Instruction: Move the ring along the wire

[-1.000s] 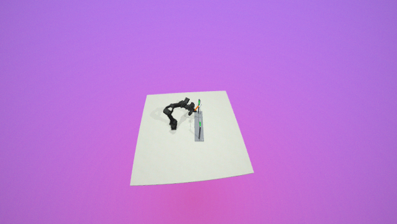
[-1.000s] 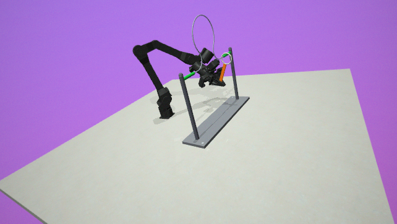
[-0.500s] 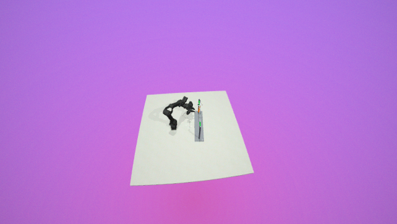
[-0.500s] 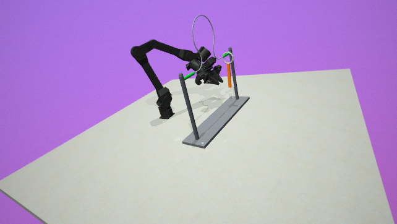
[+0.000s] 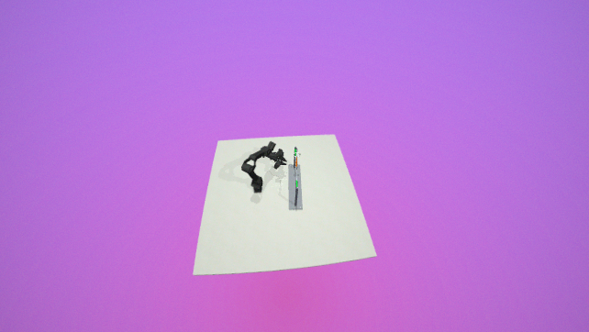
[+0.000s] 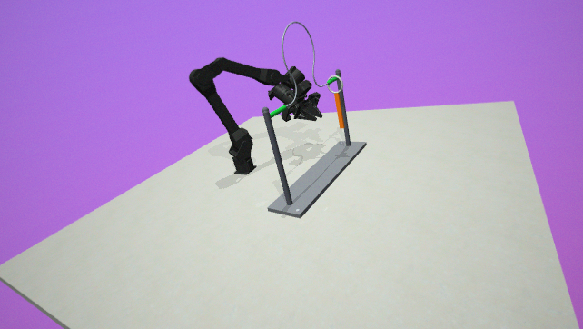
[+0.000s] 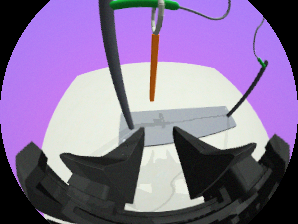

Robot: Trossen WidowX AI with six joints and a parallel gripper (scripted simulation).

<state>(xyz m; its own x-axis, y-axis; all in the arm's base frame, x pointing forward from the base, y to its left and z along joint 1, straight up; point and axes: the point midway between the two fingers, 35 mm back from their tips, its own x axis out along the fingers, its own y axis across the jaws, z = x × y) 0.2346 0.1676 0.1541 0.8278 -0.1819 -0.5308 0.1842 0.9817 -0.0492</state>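
My gripper tip is now 80 mm short of the ring with orange handle, 70 mm below it and 10 mm to the left of it.
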